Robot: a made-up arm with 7 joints. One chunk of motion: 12 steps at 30 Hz.
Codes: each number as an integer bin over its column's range. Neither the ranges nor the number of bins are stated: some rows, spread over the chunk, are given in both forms.
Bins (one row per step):
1: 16 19 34 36 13 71 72
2: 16 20 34 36 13 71 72
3: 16 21 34 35 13 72 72
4: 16 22 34 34 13 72 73
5: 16 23 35 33 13 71 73
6: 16 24 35 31 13 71 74
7: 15 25 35 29 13 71 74
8: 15 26 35 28 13 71 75
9: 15 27 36 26 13 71 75
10: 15 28 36 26 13 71 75
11: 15 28 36 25 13 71 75
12: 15 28 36 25 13 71 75
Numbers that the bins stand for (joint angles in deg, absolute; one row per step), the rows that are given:
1: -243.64 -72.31 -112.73 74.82 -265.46 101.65 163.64
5: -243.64 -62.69 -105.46 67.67 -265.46 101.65 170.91
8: -250.92 -55.48 -105.46 55.75 -265.46 101.65 185.46
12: -250.92 -50.67 -98.18 48.60 -265.46 101.65 185.46
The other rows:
2: -243.64 -69.90 -112.73 74.82 -265.46 101.65 163.64
3: -243.64 -67.50 -112.73 72.44 -265.46 104.45 163.64
4: -243.64 -65.09 -112.73 70.05 -265.46 104.45 170.91
6: -243.64 -60.29 -105.46 62.90 -265.46 101.65 178.19
7: -250.92 -57.88 -105.46 58.13 -265.46 101.65 178.19
9: -250.92 -53.07 -98.18 50.98 -265.46 101.65 185.46
10: -250.92 -50.67 -98.18 50.98 -265.46 101.65 185.46
11: -250.92 -50.67 -98.18 48.60 -265.46 101.65 185.46

